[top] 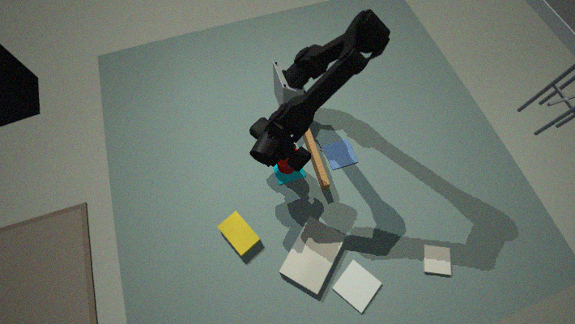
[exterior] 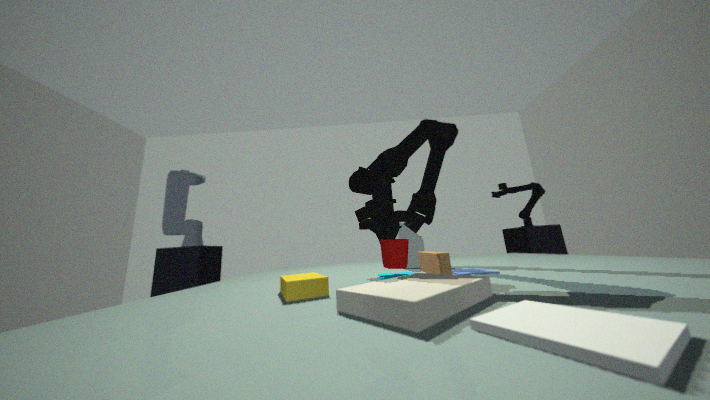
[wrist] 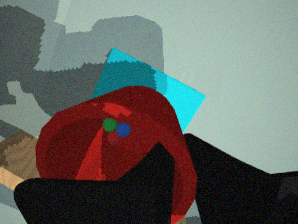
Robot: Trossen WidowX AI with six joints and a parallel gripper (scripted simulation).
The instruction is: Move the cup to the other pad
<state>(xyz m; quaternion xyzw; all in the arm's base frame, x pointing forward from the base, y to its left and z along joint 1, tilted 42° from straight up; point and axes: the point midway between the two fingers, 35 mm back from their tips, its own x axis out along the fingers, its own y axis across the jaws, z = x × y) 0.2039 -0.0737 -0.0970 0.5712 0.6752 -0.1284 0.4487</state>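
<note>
My gripper tip is now 40 mm short of the green marble, 20 mm to the right of it and 20 mm above it. Also, from my gripper tip: blue marble 30 mm ahead, 20 mm to the left, 20 mm below; then red cup 30 mm ahead, 10 mm to the left; then cyan pad 70 mm below, 30 mm ahead, 20 mm to the left.
</note>
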